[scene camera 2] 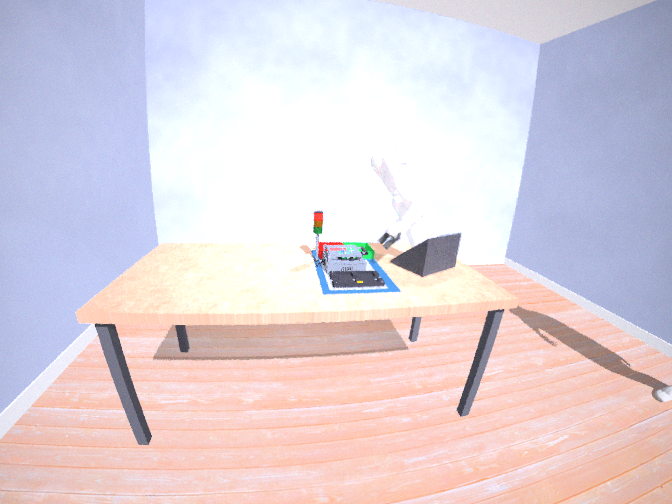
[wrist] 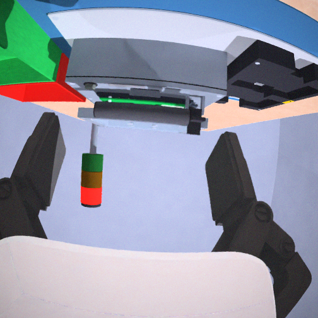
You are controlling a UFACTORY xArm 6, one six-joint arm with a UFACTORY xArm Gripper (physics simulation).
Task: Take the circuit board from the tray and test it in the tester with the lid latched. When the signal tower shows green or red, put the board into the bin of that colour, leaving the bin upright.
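My gripper (scene camera 2: 384,241) (wrist: 137,138) is open and empty, above the table beside the green bin in the scene view. The grey tester (scene camera 2: 346,264) (wrist: 145,60) stands on the mat. A green strip of the circuit board (wrist: 142,101) shows in the tester, behind a dark round bar in the wrist view; whether the lid is latched I cannot tell. The signal tower (scene camera 2: 318,222) (wrist: 91,180) has a bright red segment; its amber and green segments look duller. The black tray (scene camera 2: 347,281) (wrist: 267,75) shows no board. The red bin (scene camera 2: 321,251) (wrist: 37,92) and green bin (scene camera 2: 370,251) (wrist: 30,45) stand upright behind the tester.
A dark wedge-shaped block (scene camera 2: 440,254) stands on the table (scene camera 2: 217,282) to the right in the scene view. The blue-bordered mat (scene camera 2: 388,288) (wrist: 200,11) lies under the tester and tray. The signal tower rises at the tester's left in the scene view.
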